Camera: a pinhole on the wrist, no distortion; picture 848 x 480 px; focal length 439.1 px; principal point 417.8 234.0 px. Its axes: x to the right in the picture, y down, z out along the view. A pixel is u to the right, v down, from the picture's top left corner.
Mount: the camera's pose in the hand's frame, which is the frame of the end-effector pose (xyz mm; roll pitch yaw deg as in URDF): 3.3 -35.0 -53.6 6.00 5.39 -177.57
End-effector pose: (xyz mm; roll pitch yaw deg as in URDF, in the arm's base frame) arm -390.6 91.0 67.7 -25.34 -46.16 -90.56
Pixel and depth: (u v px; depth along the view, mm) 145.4 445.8 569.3
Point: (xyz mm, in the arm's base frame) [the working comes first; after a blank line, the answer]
In the camera's frame: -353.2 274.6 569.3

-356.8 323.0 717.6
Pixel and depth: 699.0 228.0 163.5
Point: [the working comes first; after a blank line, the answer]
In the camera's frame: 104.7 -2.2 163.5

-365.9 242.2 51.0
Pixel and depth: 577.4 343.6 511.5
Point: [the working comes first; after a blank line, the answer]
In the camera's frame: 185.9 127.7 511.5

-300.8 576.7 219.6
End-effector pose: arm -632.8 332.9 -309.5 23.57 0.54 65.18
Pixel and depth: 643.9 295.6 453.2
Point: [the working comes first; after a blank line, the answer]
In the camera's frame: 233.4 63.6 453.2

-555.4 1.8 16.2
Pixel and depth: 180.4 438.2 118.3
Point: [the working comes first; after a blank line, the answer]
In the camera's frame: -64.0 55.0 118.3

-518.9 343.6 -271.1
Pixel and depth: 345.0 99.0 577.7
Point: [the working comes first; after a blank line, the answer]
In the camera's frame: -95.8 -177.6 577.7

-600.1 363.5 238.0
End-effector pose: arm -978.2 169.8 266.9 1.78 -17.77 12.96
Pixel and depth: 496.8 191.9 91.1
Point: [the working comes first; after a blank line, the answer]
In the camera's frame: 16.4 -8.7 91.1

-1004.5 144.3 292.1
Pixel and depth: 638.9 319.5 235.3
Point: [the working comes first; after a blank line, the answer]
In the camera's frame: 118.5 45.8 235.3

-1140.3 63.5 388.2
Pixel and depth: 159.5 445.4 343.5
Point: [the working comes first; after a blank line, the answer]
In the camera's frame: -202.1 165.4 343.5

-872.0 23.6 623.2
